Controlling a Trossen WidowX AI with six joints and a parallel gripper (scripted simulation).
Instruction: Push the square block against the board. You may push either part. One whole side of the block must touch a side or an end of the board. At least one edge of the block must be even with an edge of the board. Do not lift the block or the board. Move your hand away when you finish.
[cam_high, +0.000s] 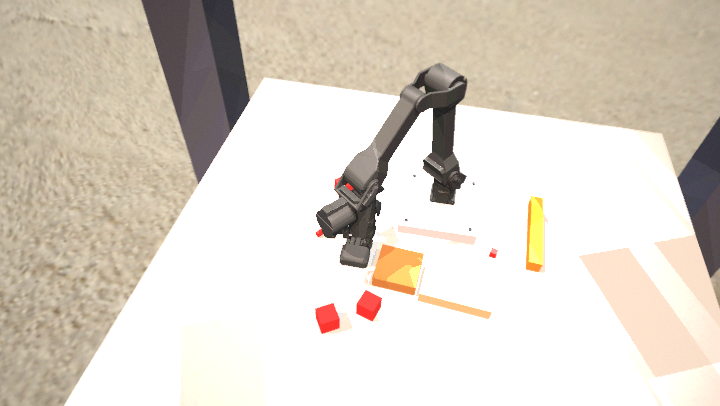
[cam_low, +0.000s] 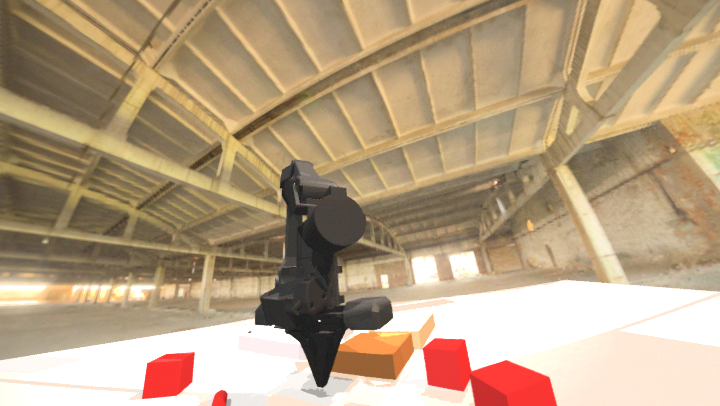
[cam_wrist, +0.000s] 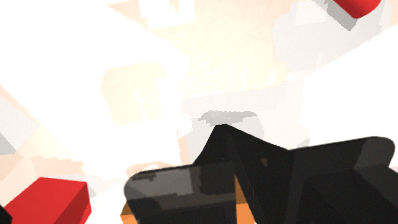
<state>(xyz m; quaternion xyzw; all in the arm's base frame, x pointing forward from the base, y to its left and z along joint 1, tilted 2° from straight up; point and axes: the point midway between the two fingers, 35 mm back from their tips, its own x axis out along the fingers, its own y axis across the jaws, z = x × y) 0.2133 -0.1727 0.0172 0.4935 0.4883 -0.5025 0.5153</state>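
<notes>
Now: gripper tip 10 cm to the right of the square block, 3 cm short of it and 1 cm below it. Also, from my gripper tip: red rod 9 cm to the right, 6 cm behind; then small red cube 31 cm to the left, 7 cm behind; then long yellow bar 41 cm to the left, 15 cm behind, 1 cm above.
</notes>
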